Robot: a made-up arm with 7 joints. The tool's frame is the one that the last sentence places. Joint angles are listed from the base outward.
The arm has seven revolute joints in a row. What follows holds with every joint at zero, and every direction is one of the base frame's. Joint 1 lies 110.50 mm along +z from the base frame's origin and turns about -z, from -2.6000 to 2.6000 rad. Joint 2 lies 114.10 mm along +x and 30.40 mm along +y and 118.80 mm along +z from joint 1 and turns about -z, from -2.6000 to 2.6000 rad. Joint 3 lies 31.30 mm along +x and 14.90 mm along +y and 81.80 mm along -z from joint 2 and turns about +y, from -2.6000 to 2.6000 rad. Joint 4 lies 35.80 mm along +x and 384.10 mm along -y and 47.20 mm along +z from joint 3 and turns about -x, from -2.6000 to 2.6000 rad. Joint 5 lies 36.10 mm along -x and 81.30 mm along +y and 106.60 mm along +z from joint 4 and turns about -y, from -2.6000 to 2.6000 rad. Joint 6 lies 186.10 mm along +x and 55.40 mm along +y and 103.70 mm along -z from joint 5 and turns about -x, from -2.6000 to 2.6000 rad. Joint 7 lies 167.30 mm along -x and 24.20 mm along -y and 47.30 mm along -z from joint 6 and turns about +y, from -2.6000 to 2.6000 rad. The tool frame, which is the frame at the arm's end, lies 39.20 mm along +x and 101.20 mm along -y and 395.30 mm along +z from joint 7; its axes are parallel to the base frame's.
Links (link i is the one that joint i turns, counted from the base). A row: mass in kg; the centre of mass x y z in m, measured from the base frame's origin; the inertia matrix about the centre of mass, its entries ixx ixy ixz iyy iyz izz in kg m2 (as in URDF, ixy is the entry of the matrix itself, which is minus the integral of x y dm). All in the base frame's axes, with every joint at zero. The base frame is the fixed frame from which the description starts. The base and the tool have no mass.
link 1: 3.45; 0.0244 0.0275 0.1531; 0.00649 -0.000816 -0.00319 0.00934 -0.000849 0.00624
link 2: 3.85; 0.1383 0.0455 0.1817; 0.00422 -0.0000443 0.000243 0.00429 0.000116 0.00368
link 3: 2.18; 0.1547 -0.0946 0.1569; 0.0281 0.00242 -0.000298 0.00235 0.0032 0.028
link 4: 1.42; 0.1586 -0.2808 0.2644; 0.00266 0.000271 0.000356 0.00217 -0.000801 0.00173
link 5: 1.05; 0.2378 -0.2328 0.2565; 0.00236 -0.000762 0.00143 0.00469 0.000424 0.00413
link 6: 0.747; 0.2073 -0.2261 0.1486; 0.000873 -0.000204 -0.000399 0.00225 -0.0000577 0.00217
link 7: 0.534; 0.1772 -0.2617 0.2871; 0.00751 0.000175 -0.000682 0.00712 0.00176 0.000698
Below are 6 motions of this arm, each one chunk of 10 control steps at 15 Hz.
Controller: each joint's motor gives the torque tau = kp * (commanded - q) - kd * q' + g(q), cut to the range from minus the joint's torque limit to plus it. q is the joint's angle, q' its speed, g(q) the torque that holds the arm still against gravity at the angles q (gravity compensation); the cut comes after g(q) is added. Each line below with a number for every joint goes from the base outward.
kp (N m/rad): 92 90 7.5 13 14 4.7 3.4
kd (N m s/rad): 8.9 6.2 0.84 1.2 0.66 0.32 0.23
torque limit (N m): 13 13 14 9.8 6.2 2.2 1.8
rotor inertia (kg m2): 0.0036 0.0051 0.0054 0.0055 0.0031 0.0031 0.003
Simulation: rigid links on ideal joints. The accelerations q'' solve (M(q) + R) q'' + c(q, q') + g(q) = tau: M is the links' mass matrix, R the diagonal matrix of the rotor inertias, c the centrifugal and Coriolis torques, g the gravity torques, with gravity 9.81 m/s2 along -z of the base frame. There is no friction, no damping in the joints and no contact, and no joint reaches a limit. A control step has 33 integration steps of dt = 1/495 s. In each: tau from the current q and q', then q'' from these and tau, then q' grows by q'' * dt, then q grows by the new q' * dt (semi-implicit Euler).
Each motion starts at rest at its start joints. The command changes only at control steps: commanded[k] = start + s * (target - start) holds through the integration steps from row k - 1 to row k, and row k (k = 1, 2, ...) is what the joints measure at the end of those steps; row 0 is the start. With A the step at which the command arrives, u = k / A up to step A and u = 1 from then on. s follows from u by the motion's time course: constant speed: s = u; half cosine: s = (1 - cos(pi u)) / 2; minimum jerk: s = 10 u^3 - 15 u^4 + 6 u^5; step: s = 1 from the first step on.
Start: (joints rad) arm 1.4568 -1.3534 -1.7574 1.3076 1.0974 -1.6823 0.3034
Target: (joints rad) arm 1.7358 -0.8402 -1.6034 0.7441 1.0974 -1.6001 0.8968
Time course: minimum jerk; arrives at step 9
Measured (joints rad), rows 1 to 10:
1: 1.4567 -1.3511 -1.7550 1.3066 1.0969 -1.6815 0.3050
2: 1.4574 -1.3362 -1.7399 1.2993 1.0938 -1.6780 0.3173
3: 1.4648 -1.2973 -1.7031 1.2777 1.0866 -1.6735 0.3578
4: 1.4871 -1.2290 -1.6478 1.2341 1.0762 -1.6701 0.4417
5: 1.5296 -1.1353 -1.5904 1.1650 1.0636 -1.6638 0.5676
6: 1.5906 -1.0298 -1.5518 1.0713 1.0499 -1.6487 0.7094
7: 1.6597 -0.9320 -1.5447 0.9572 1.0409 -1.6266 0.8257
8: 1.7207 -0.8598 -1.5686 0.8338 1.0517 -1.6056 0.8868
9: 1.7603 -0.8210 -1.6149 0.7225 1.0926 -1.5912 0.9003
10: 1.7765 -0.8076 -1.6730 0.6458 1.1435 -1.5821 0.8980

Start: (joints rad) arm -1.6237 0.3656 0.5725 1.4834 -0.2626 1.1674 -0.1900
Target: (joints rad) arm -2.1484 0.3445 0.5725 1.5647 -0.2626 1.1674 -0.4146
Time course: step
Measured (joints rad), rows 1 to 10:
1: -1.7501 0.4180 0.5923 1.5564 -0.3298 1.1237 -0.2732
2: -1.9201 0.4167 0.6510 1.6108 -0.3703 1.1338 -0.3931
3: -2.0379 0.3651 0.6446 1.6169 -0.2964 1.1561 -0.4827
4: -2.1193 0.3149 0.5944 1.5963 -0.2188 1.1701 -0.5032
5: -2.1695 0.2875 0.5388 1.5638 -0.1872 1.1856 -0.4608
6: -2.1908 0.2846 0.5004 1.5374 -0.1929 1.1912 -0.3966
7: -2.1898 0.2981 0.4881 1.5287 -0.2176 1.1806 -0.3540
8: -2.1765 0.3182 0.5002 1.5372 -0.2458 1.1655 -0.3499
9: -2.1599 0.3375 0.5278 1.5539 -0.2675 1.1592 -0.3732
10: -2.1463 0.3516 0.5589 1.5690 -0.2785 1.1623 -0.4040

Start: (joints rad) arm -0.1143 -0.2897 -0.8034 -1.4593 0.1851 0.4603 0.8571
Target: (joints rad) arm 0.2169 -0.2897 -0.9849 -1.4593 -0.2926 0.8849 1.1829
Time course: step
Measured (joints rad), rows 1 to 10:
1: -0.0175 -0.3501 -0.7278 -1.4979 -0.0593 0.7055 0.9161
2: 0.0663 -0.3599 -0.7068 -1.4912 -0.2621 0.8796 1.1330
3: 0.1286 -0.3335 -0.7710 -1.4728 -0.3284 0.8740 1.3025
4: 0.1816 -0.2980 -0.8659 -1.4648 -0.3306 0.8515 1.3405
5: 0.2224 -0.2680 -0.9662 -1.4602 -0.3134 0.8612 1.2730
6: 0.2485 -0.2490 -1.0527 -1.4566 -0.2971 0.8854 1.1681
7: 0.2610 -0.2418 -1.1141 -1.4541 -0.2923 0.9062 1.0875
8: 0.2623 -0.2443 -1.1456 -1.4524 -0.2979 0.9144 1.0596
9: 0.2558 -0.2533 -1.1460 -1.4522 -0.3052 0.9101 1.0785
10: 0.2451 -0.2656 -1.1188 -1.4538 -0.3069 0.8995 1.1203

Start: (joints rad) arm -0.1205 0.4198 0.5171 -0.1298 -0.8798 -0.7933 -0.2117
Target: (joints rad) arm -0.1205 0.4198 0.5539 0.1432 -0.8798 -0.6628 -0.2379
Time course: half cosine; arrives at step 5
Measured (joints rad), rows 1 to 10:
1: -0.1203 0.4198 0.5186 -0.1221 -0.8806 -0.7907 -0.2117
2: -0.1198 0.4199 0.5238 -0.0914 -0.8824 -0.7777 -0.2131
3: -0.1195 0.4201 0.5322 -0.0319 -0.8835 -0.7481 -0.2186
4: -0.1199 0.4201 0.5409 0.0432 -0.8820 -0.7066 -0.2288
5: -0.1206 0.4200 0.5468 0.1079 -0.8782 -0.6674 -0.2399
6: -0.1213 0.4197 0.5496 0.1444 -0.8751 -0.6452 -0.2463
7: -0.1215 0.4194 0.5509 0.1557 -0.8750 -0.6427 -0.2465
8: -0.1214 0.4194 0.5520 0.1536 -0.8772 -0.6508 -0.2431
9: -0.1210 0.4196 0.5531 0.1479 -0.8795 -0.6597 -0.2391
10: -0.1206 0.4199 0.5539 0.1436 -0.8808 -0.6647 -0.2365

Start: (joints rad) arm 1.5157 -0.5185 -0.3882 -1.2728 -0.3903 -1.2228 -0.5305
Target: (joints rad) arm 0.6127 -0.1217 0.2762 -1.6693 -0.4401 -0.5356 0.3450
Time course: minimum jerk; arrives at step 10
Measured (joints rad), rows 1 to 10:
1: 1.5129 -0.5154 -0.3873 -1.2749 -0.3910 -1.2200 -0.5286
2: 1.4945 -0.4967 -0.3819 -1.2876 -0.3958 -1.2021 -0.5151
3: 1.4469 -0.4539 -0.3695 -1.3176 -0.4083 -1.1556 -0.4749
4: 1.3628 -0.3891 -0.3460 -1.3657 -0.4287 -1.0726 -0.3952
5: 1.2445 -0.3126 -0.3042 -1.4276 -0.4523 -0.9539 -0.2726
6: 1.1025 -0.2388 -0.2369 -1.4970 -0.4702 -0.8122 -0.1173
7: 0.9536 -0.1815 -0.1406 -1.5664 -0.4737 -0.6730 0.0521
8: 0.8179 -0.1506 -0.0177 -1.6265 -0.4594 -0.5681 0.2119
9: 0.7104 -0.1476 0.1205 -1.6670 -0.4323 -0.5200 0.3372
10: 0.6359 -0.1640 0.2572 -1.6818 -0.4033 -0.5234 0.4119

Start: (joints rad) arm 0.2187 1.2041 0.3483 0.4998 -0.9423 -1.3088 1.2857
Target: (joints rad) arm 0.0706 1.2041 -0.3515 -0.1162 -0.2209 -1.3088 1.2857
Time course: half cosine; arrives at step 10
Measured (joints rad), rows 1 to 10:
1: 0.2176 1.2054 0.3464 0.4950 -0.9362 -1.3070 1.2845
2: 0.2133 1.2089 0.3347 0.4755 -0.9109 -1.3027 1.2815
3: 0.2043 1.2128 0.3020 0.4347 -0.8552 -1.2988 1.2803
4: 0.1897 1.2147 0.2415 0.3743 -0.7654 -1.2975 1.2867
5: 0.1697 1.2126 0.1543 0.3004 -0.6460 -1.2981 1.3012
6: 0.1455 1.2063 0.0491 0.2187 -0.5092 -1.2989 1.3164
7: 0.1199 1.1973 -0.0612 0.1315 -0.3726 -1.3003 1.3240
8: 0.0963 1.1894 -0.1645 0.0411 -0.2556 -1.3057 1.3239
9: 0.0786 1.1862 -0.2530 -0.0445 -0.1760 -1.3167 1.3222
10: 0.0698 1.1892 -0.3221 -0.1115 -0.1436 -1.3293 1.3205

